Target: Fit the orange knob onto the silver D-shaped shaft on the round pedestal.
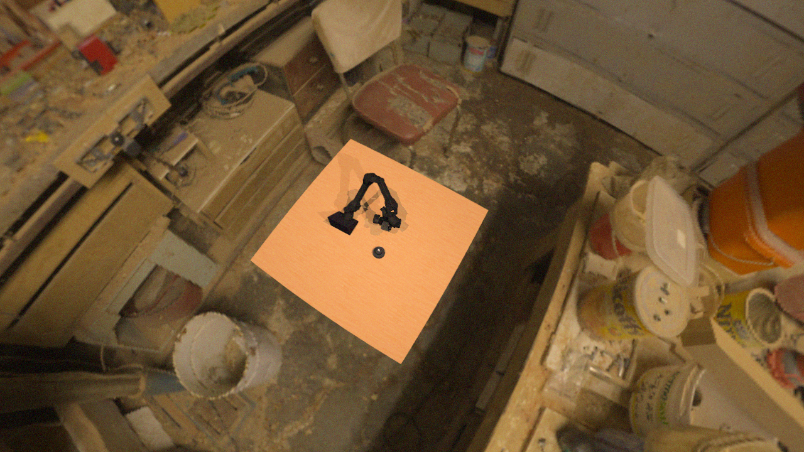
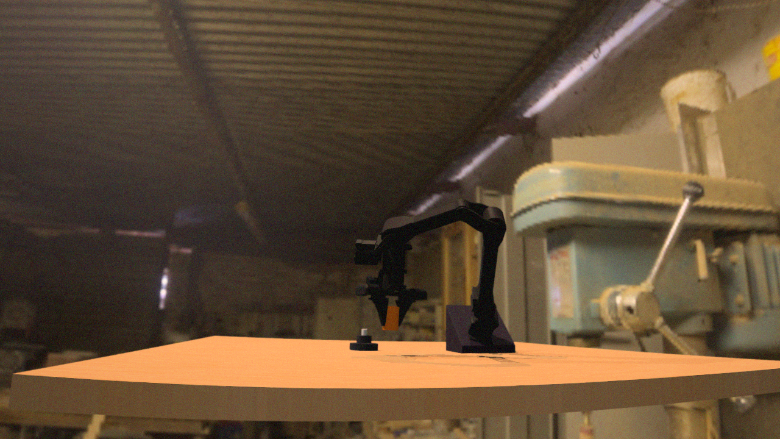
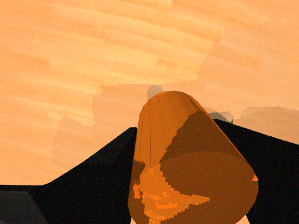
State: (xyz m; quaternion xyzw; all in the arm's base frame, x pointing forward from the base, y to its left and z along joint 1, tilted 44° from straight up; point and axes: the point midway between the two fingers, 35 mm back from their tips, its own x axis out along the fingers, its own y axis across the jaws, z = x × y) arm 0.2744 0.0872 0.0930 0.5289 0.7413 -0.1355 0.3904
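My gripper tip is 60 mm short of the round pedestal, 170 mm to the left of it and 40 mm above it. From my gripper tip the other things lie so: orange knob (30 mm above).
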